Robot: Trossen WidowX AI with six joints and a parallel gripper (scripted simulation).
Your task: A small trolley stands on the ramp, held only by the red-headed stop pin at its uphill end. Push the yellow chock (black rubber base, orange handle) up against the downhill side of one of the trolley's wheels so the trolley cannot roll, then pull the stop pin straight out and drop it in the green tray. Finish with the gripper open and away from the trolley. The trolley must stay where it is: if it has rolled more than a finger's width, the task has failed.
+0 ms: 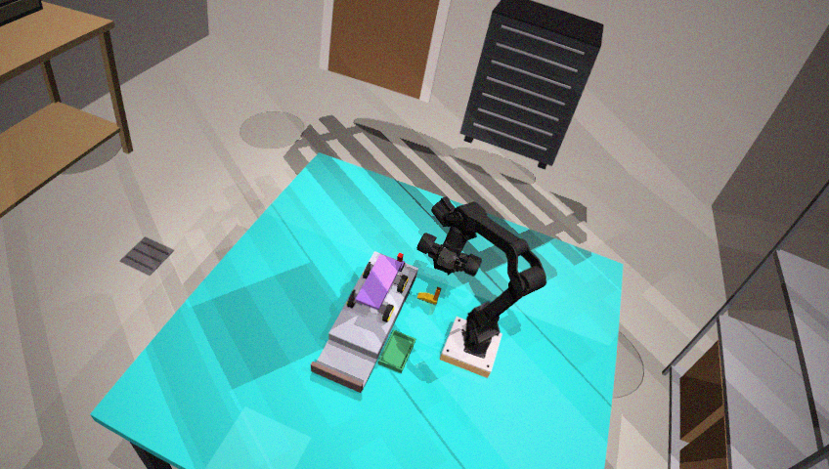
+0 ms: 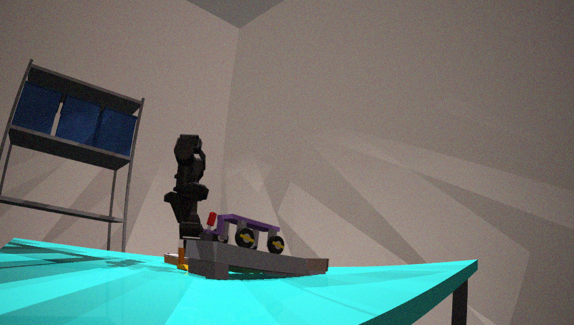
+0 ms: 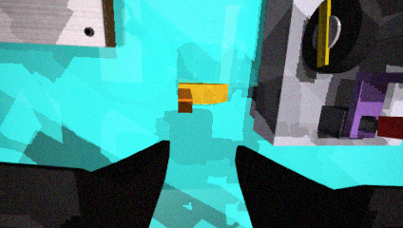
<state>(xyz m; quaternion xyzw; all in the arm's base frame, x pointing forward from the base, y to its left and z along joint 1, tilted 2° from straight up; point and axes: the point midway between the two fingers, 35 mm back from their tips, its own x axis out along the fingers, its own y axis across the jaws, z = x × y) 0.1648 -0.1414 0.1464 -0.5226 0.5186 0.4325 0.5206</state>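
Right now the yellow chock is 1 cm ahead of my gripper tip and 12 cm below it. Round my gripper tip: green tray (5 cm ahead, 24 cm to the left, 15 cm below); red-headed stop pin (13 cm ahead, 1 cm to the left, 1 cm below); purple trolley (16 cm ahead, 12 cm to the left, 3 cm below).
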